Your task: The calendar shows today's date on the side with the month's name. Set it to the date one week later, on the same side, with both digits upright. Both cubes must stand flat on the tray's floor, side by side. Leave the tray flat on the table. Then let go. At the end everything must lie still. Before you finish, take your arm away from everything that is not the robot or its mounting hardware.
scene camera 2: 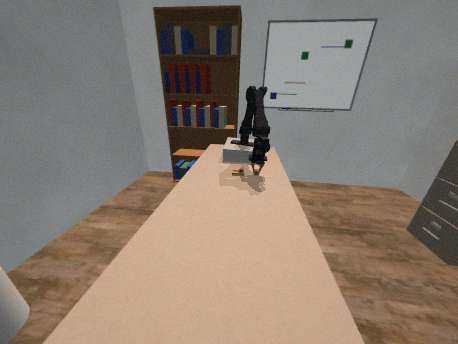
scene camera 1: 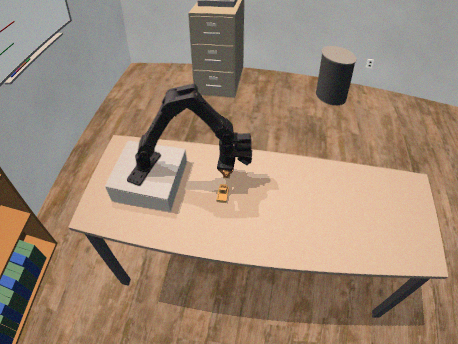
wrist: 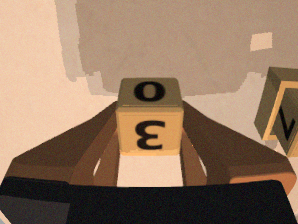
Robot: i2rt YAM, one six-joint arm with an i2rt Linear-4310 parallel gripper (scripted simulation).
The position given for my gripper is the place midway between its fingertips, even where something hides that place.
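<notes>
A wooden digit cube (wrist: 149, 111) is here in my sight, and together with the cube I can see my gripper (wrist: 149, 110).
</notes>
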